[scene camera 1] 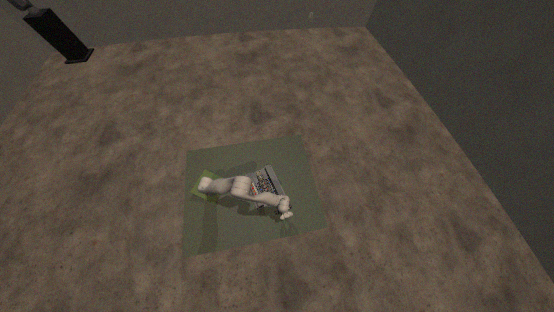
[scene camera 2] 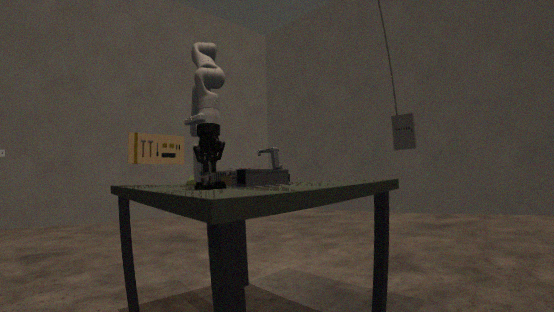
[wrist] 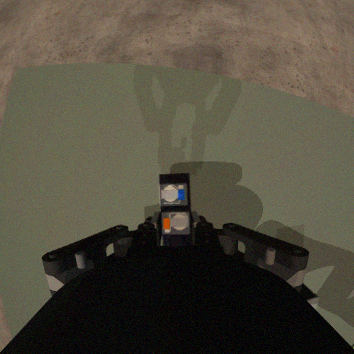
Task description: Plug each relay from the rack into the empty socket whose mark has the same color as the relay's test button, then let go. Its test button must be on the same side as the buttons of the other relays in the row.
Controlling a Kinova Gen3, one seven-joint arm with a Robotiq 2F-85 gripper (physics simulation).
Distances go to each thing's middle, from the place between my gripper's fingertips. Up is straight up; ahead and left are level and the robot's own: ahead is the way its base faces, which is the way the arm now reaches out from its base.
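Labels:
My hand: 3 cm above the black rack [wrist: 168,177], 1 cm to the right of it.

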